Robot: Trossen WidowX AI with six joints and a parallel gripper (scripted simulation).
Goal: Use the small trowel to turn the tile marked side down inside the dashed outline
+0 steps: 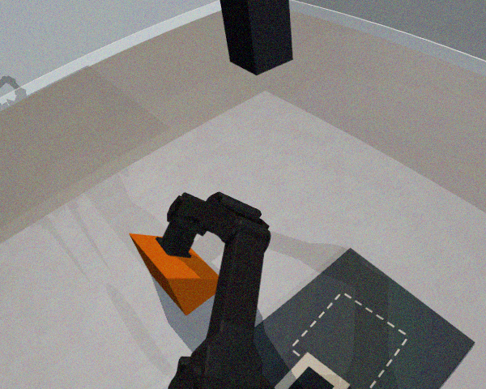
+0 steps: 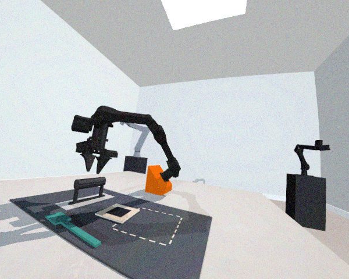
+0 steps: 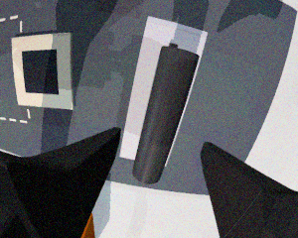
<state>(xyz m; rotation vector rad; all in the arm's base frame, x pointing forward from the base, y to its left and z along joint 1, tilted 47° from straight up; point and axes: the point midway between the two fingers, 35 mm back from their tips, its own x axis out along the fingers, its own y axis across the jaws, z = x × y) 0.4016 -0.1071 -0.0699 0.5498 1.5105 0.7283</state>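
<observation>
Right now the grey trowel is 20 mm ahead of my gripper tip and 70 mm below it. Also, from my gripper tip: teal trowel 140 mm ahead, 130 mm to the left, 110 mm below; cream tile 170 mm to the left, 110 mm below; dark mat 150 mm to the left, 130 mm below.
</observation>
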